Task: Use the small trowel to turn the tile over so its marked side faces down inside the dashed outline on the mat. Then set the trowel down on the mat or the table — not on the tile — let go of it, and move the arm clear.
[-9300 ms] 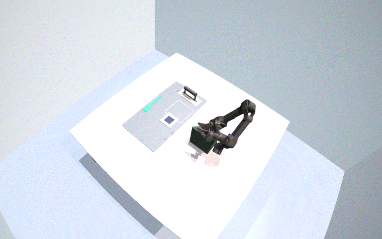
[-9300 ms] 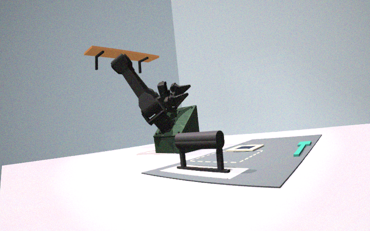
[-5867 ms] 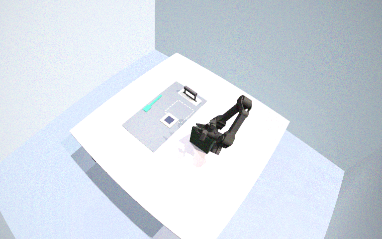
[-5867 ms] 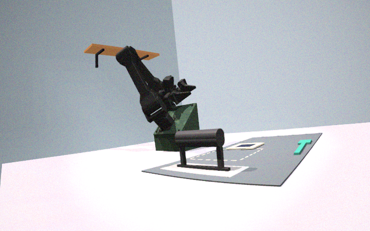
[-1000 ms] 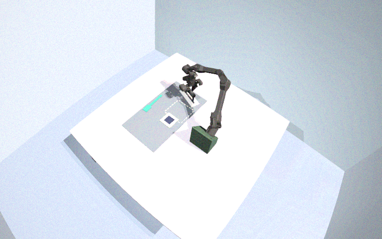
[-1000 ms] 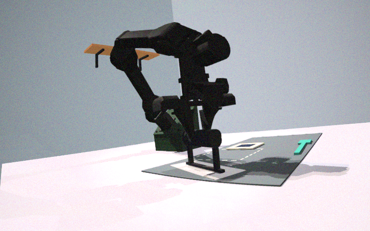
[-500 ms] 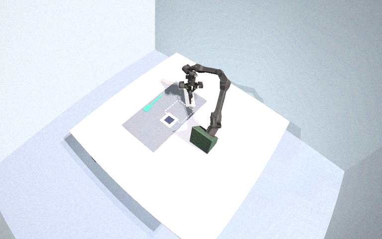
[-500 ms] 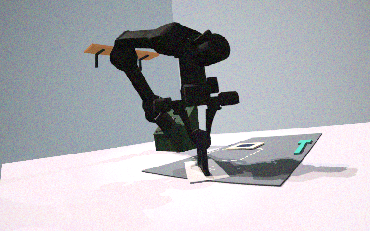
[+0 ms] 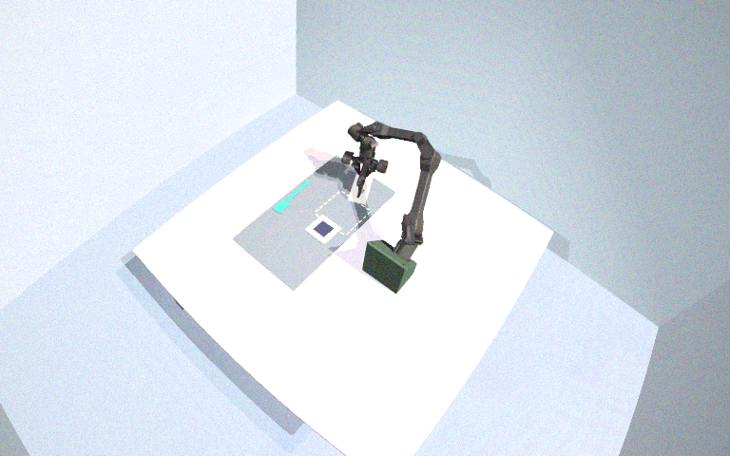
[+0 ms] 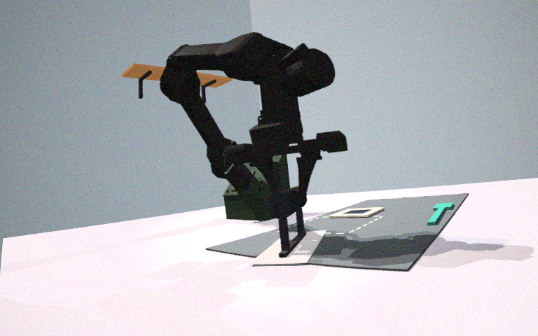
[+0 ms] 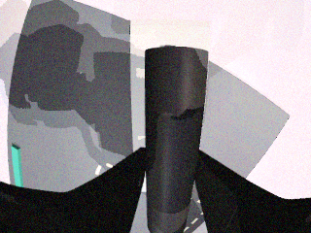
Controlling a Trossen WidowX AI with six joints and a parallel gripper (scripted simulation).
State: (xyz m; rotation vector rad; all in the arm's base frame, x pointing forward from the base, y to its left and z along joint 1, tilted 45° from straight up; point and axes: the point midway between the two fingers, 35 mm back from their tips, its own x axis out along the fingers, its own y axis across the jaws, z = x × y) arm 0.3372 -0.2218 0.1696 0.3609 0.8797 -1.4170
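Now: the teal t-shaped tool 250 mm to the left of my gripper tip, 200 mm ahead of it and 60 mm below it. The rest, counted from my gripper tip: white tile (290 mm to the left, 60 mm below, 10 mm behind); grey mat (240 mm to the left, 80 mm below, 60 mm ahead).
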